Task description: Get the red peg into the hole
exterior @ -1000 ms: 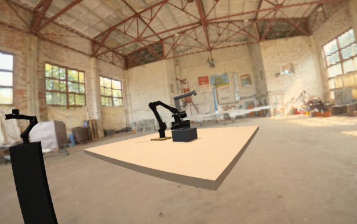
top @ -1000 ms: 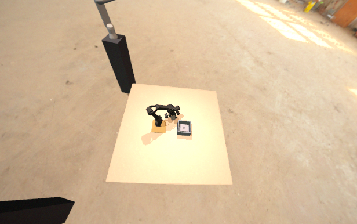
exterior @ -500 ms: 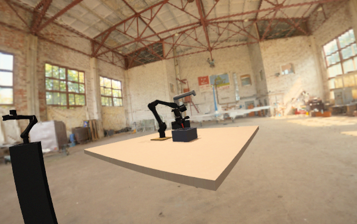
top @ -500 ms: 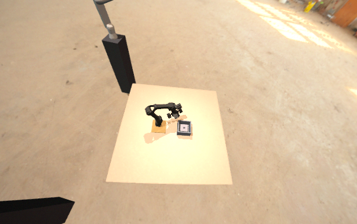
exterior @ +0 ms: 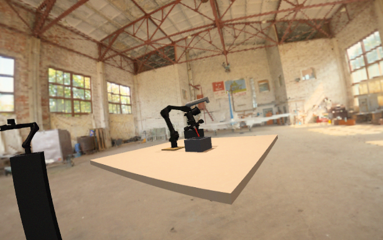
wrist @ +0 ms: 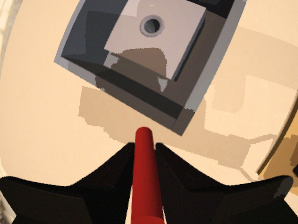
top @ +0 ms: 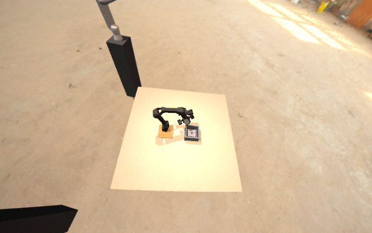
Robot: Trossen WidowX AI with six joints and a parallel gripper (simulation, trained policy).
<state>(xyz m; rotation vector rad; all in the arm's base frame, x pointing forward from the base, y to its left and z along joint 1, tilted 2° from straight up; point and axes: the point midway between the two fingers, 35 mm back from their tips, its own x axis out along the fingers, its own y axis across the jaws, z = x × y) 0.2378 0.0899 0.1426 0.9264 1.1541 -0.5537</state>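
Now: the grey plate 8 cm ahead of my gripper tip, 8 cm to the right of it and 8 cm below it. Round my gripper tip: dark box (8 cm ahead, 8 cm to the right, 10 cm below); red peg (1 cm behind, 1 cm above).
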